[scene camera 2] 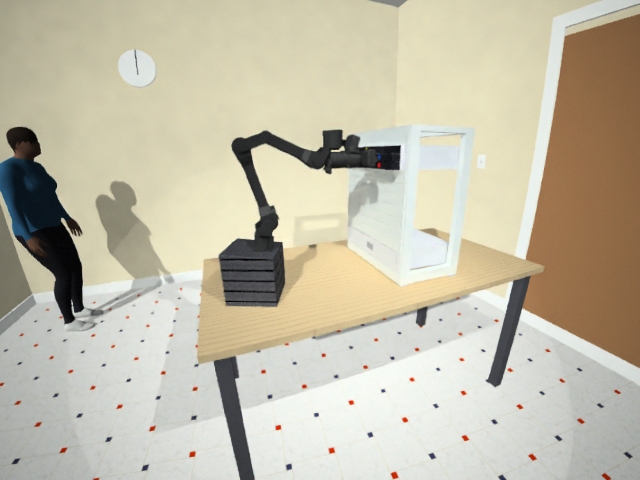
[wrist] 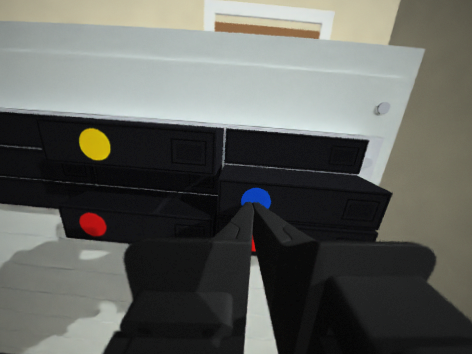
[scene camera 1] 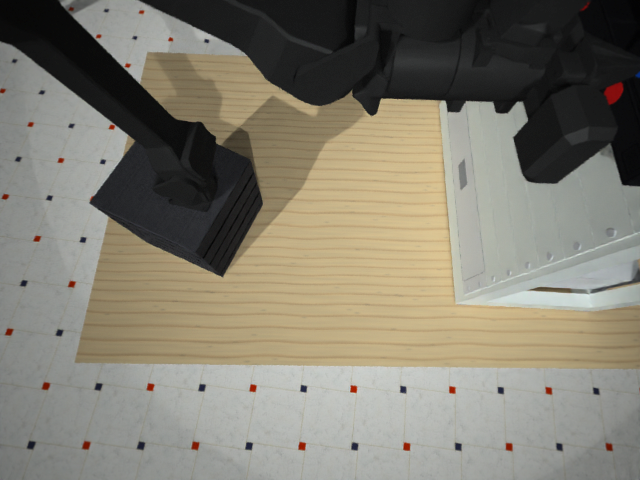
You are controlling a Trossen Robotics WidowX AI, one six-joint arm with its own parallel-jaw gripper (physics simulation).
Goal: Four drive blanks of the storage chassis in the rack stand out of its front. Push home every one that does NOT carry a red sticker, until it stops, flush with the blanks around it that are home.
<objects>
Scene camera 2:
my gripper: 378, 158
white rack: 381, 201
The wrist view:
my gripper: 251, 208
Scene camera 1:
white rack: 508, 235
</objects>
